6 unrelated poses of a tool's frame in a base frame.
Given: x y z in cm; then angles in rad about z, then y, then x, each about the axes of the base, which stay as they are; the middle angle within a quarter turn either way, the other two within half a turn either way.
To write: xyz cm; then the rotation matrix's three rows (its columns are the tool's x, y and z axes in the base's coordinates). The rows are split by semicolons. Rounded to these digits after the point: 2 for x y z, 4 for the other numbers.
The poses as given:
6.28 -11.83 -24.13 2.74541 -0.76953 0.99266
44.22 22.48 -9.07 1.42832 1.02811 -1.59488
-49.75 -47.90 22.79 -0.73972 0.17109 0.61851
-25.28 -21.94 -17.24 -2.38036 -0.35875 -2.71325
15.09 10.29 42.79 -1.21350 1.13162 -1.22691
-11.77 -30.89 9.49 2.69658 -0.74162 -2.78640
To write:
6.28 -11.83 -24.13; -0.6626 -0.2772 -0.6958; 0.7485 -0.2793 -0.6015; -0.0276 -0.9193 0.3925
44.22 22.48 -9.07; 0.0733 -0.5112 0.8563; -0.1454 0.8440 0.5163; -0.9867 -0.1624 -0.0124
-49.75 -47.90 22.79; 0.7279 0.6642 0.1703; -0.4763 0.6684 -0.5714; -0.4933 0.3348 0.8028
-25.28 -21.94 -17.24; -0.6779 0.6459 -0.3511; 0.5219 0.7592 0.3889; 0.5178 0.0804 -0.8517
15.09 10.29 42.79; 0.1487 0.3983 0.9051; -0.6139 -0.6804 0.4003; 0.7753 -0.6151 0.1434
-11.77 -30.89 9.49; -0.6656 -0.3174 -0.6755; -0.6156 0.7451 0.2564; 0.4219 0.5865 -0.6913

